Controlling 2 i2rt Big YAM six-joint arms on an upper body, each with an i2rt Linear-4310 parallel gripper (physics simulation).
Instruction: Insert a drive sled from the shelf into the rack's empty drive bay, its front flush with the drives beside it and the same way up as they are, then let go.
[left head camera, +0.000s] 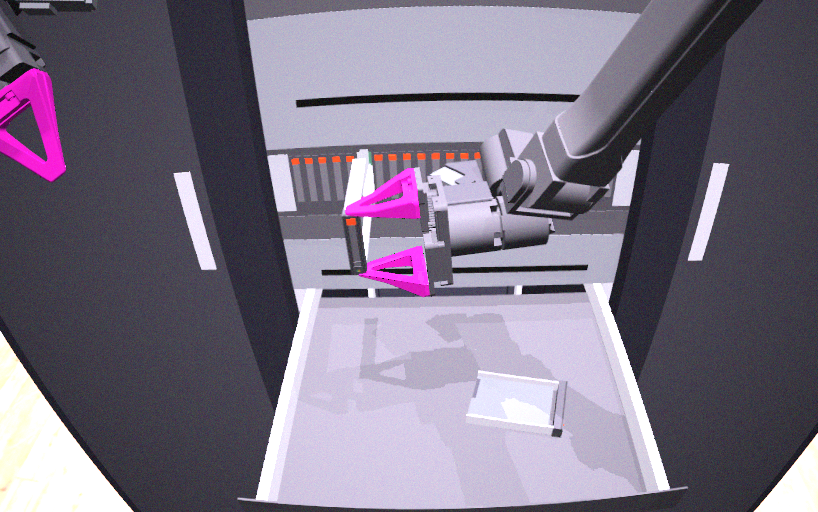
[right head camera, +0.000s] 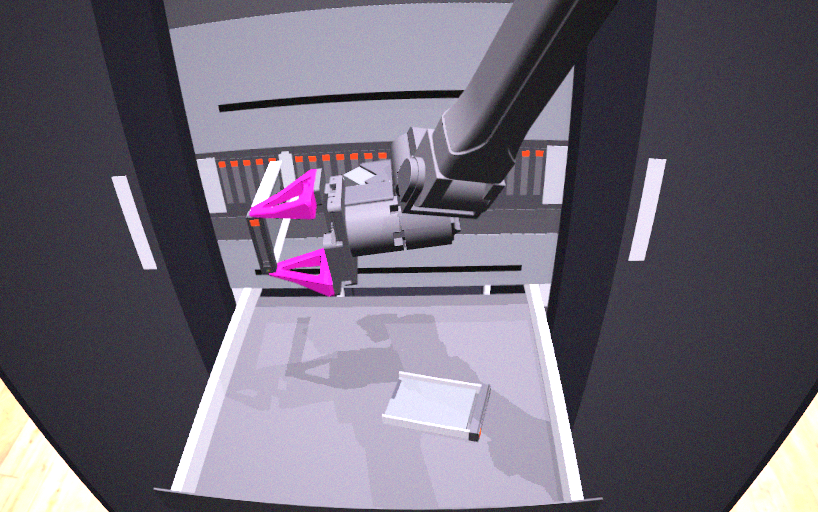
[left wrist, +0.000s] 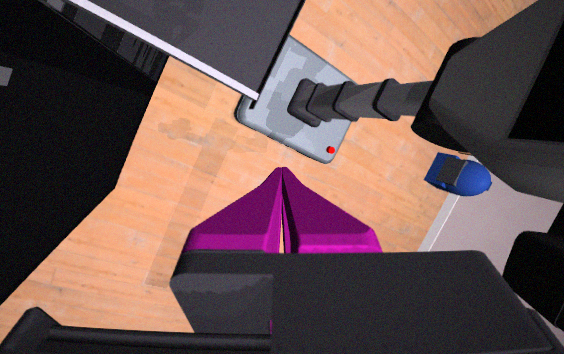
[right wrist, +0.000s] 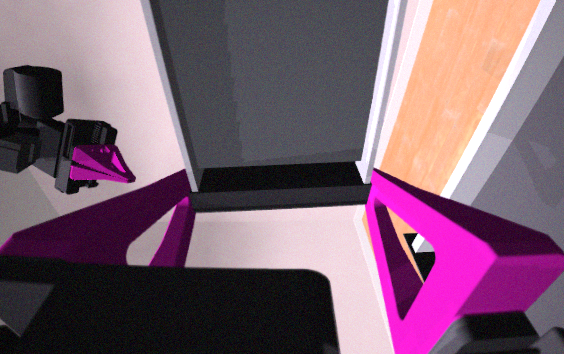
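Note:
My right gripper (left head camera: 354, 243) (right head camera: 260, 244) (right wrist: 281, 178) is shut on a drive sled, one fingertip at the top and one at the bottom of its dark front (left head camera: 357, 250) (right head camera: 263, 248) (right wrist: 280, 201). The sled stands upright, orange tab up like the rack's drives (left head camera: 406, 175) (right head camera: 325, 175), and its front is well out from their fronts. The empty bay (right head camera: 285, 158) is a pale gap in the row, partly hidden; whether the sled's rear is inside it I cannot tell. A second sled (left head camera: 513, 401) (right head camera: 431, 403) lies flat on the shelf (left head camera: 286, 398) (right head camera: 208, 398). My left gripper (left wrist: 281, 177) (right wrist: 132, 180) is shut and empty, far left.
Dark panels with white strips (left head camera: 194, 220) (left head camera: 708, 211) stand on both sides of the rack. My right forearm crosses in front of the row's right part. The left wrist view shows a grey base (left wrist: 300, 140) and a blue object (left wrist: 472, 177) below.

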